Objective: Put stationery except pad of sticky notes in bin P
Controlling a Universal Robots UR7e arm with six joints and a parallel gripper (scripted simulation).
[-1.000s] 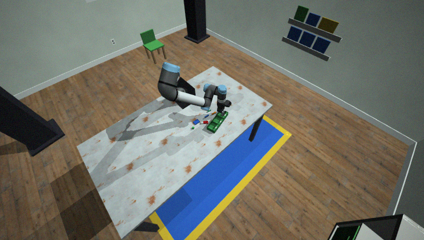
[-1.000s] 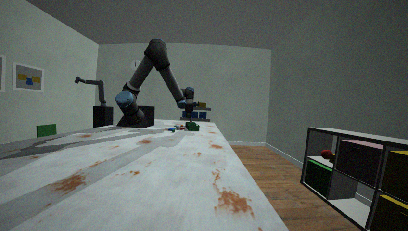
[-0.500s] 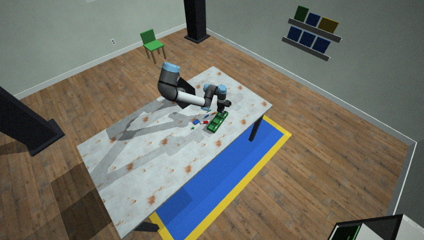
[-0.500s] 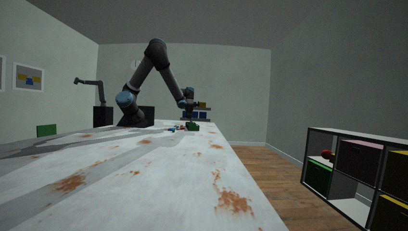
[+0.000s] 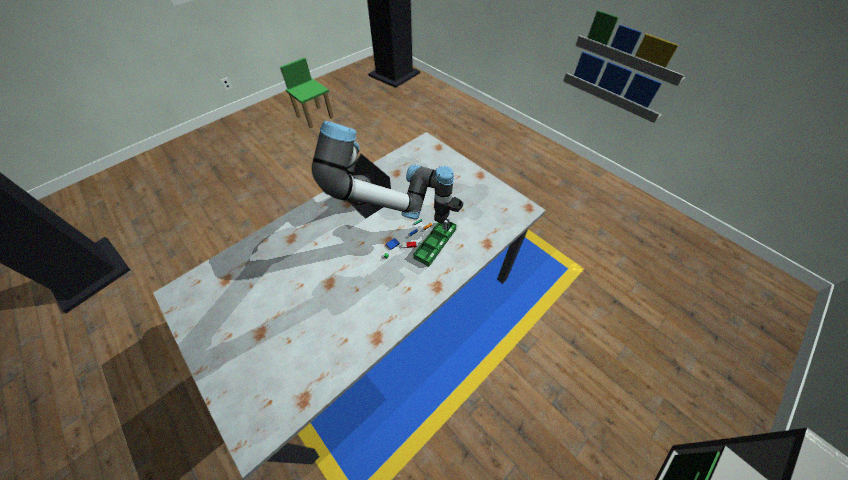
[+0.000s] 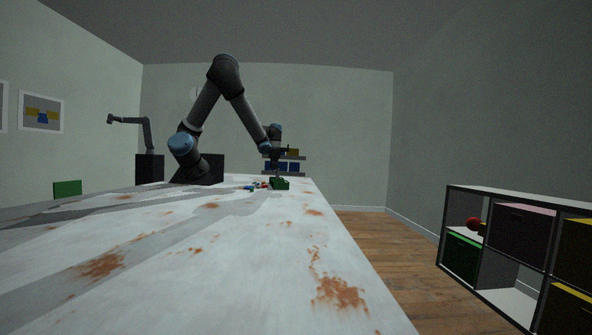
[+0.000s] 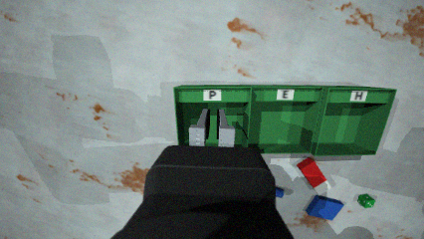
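My hand is 18 cm to the left of the red-and-white eraser, 9 cm past it and 4 cm above it. The rest, counted from my hand: green bin (8 cm to the right, 3 cm below); green marker (14 cm behind, 5 cm below, 4 cm to the right); orange marker (9 cm behind, 4 cm below, 3 cm to the right).
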